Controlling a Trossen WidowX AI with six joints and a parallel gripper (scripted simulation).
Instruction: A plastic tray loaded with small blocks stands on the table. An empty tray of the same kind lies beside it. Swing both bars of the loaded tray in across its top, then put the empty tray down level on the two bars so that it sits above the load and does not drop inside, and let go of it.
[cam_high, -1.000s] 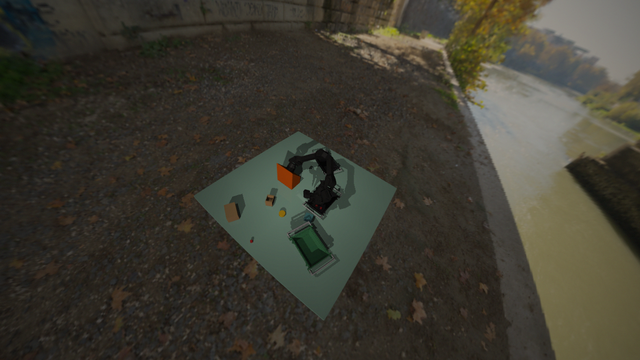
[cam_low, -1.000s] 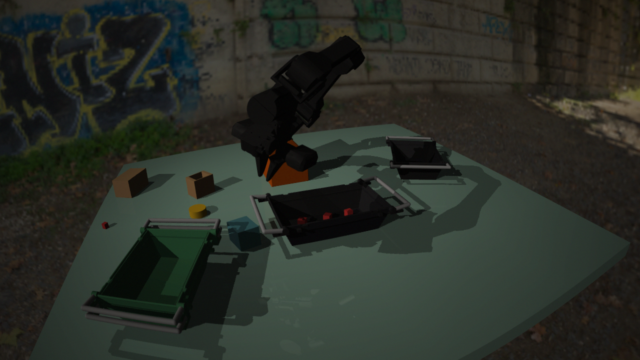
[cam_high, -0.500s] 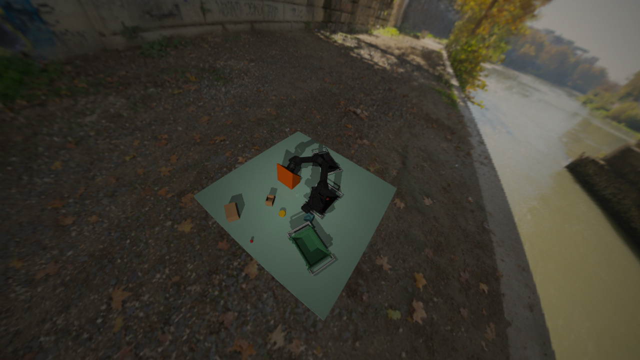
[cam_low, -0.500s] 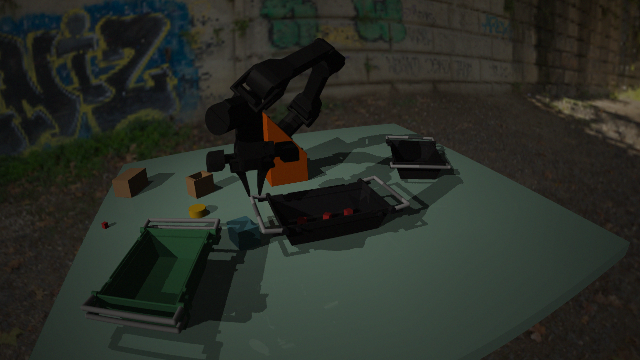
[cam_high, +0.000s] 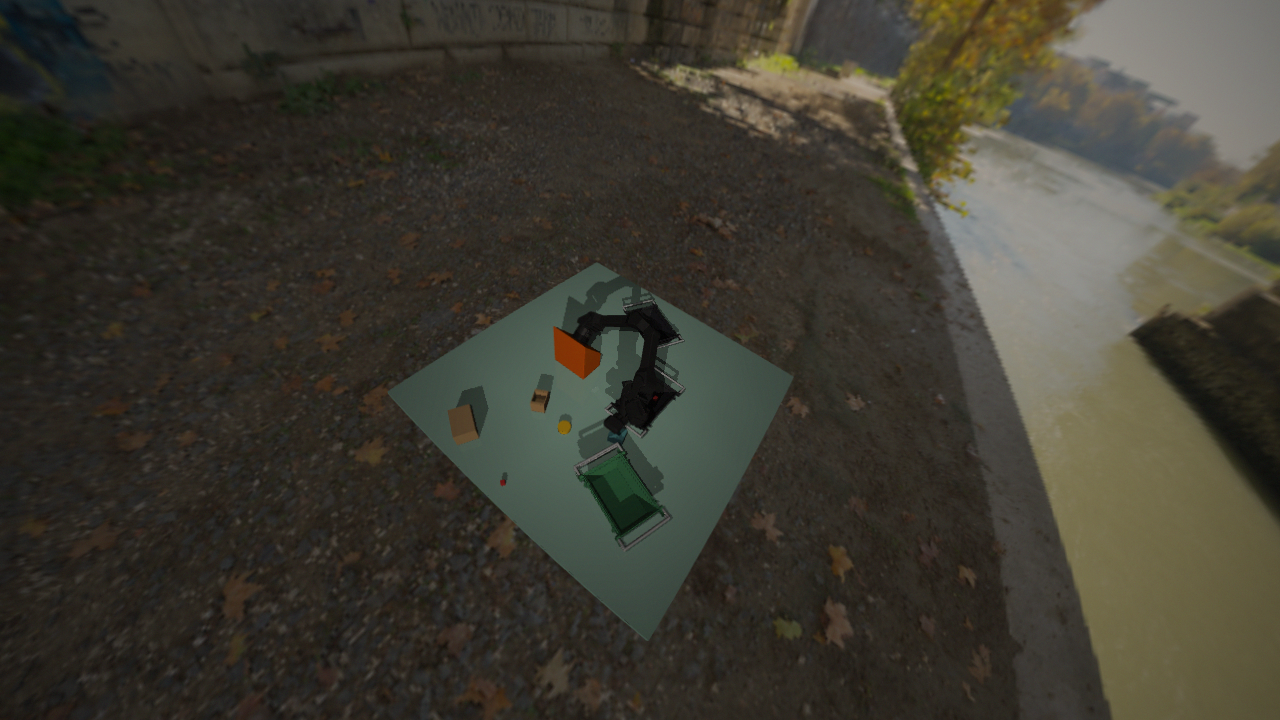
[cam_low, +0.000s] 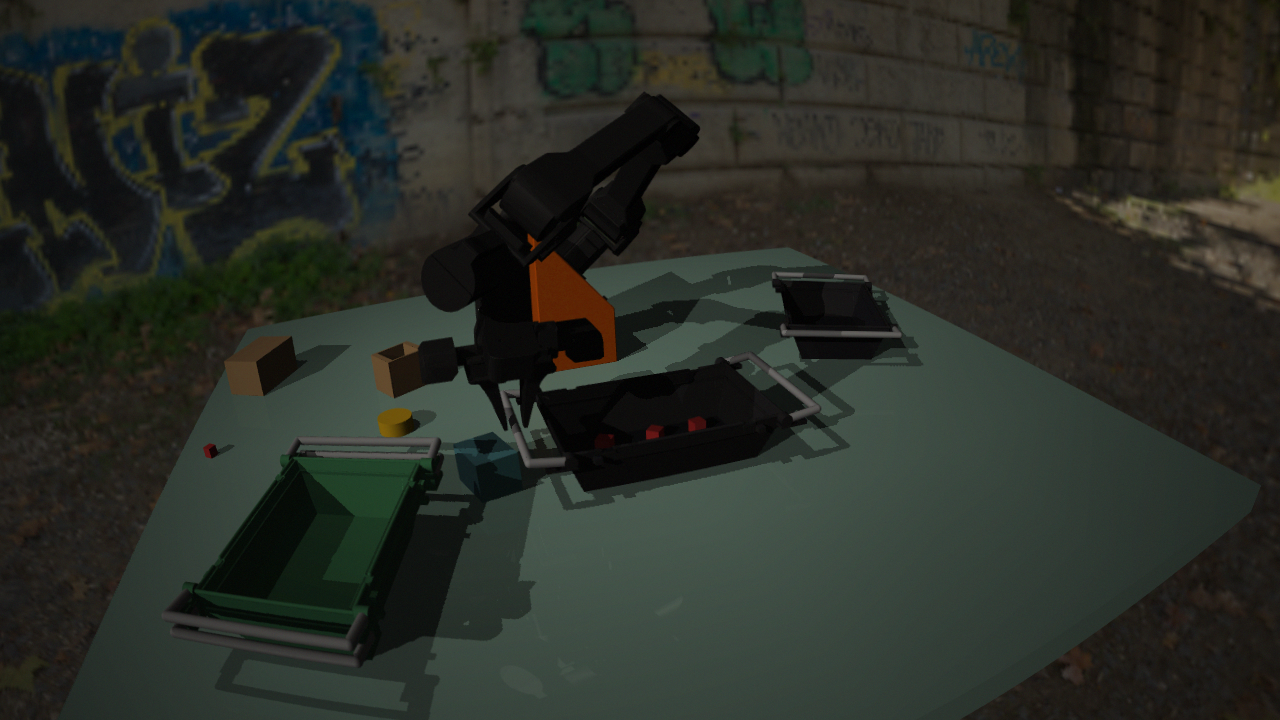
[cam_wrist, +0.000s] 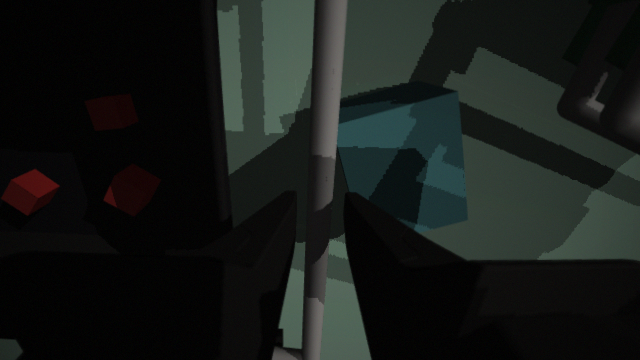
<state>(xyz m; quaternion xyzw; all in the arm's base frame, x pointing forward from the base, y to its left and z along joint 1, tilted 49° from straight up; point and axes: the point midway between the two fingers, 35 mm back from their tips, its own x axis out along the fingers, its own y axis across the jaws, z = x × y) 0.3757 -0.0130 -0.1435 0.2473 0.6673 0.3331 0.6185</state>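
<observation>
Right now my gripper tip is 40 mm to the left of the blue cube, 40 mm above it and 10 mm short of it. Also, from my gripper tip: black tray: 520 mm to the left, 290 mm behind, 20 mm below; then yellow disc: 160 mm to the right, 160 mm behind, 50 mm below.
</observation>
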